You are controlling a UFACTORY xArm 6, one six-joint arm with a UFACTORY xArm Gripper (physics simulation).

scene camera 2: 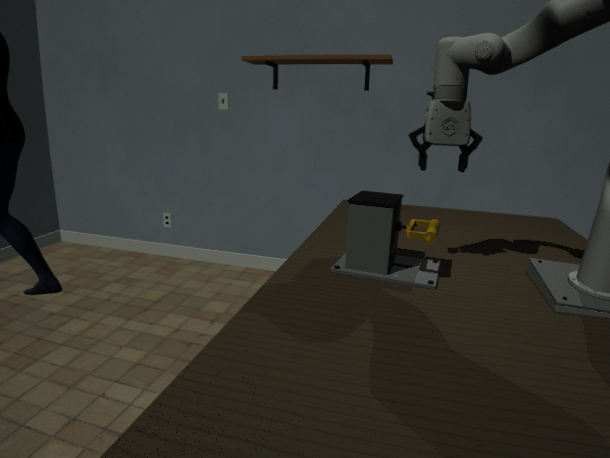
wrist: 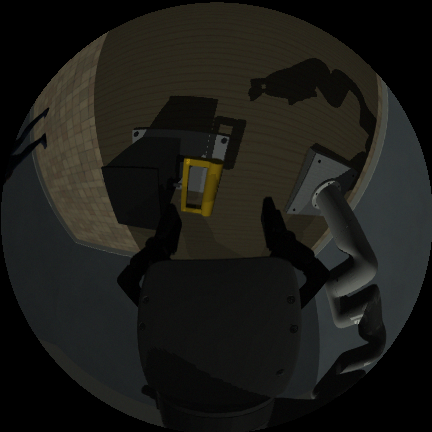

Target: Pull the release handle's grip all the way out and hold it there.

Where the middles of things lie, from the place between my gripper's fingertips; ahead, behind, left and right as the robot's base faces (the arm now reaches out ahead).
Now: the grey base plate (scene camera 2: pixel 412 271) 23 cm below my hand, 10 cm ahead of it and 6 cm to the left of it.
